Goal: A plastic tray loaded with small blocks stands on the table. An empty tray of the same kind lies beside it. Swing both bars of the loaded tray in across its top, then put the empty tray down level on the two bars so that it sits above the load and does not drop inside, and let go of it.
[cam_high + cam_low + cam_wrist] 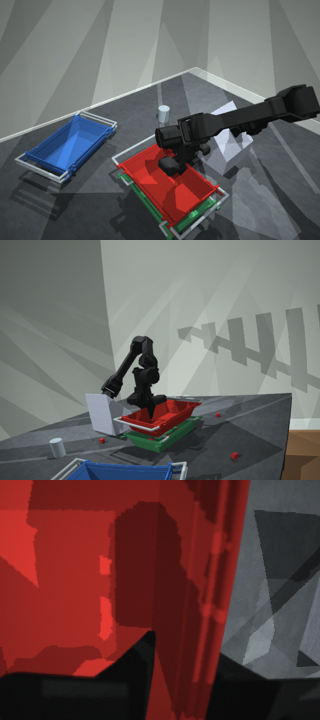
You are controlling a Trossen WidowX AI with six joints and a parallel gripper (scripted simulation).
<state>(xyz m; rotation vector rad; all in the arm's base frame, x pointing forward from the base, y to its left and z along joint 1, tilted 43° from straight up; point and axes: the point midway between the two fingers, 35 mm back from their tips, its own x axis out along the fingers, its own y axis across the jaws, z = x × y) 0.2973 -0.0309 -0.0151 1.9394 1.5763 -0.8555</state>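
Now: gripper tip 8 cm short of the red tray, 1 cm to the left of it and 3 cm below it.
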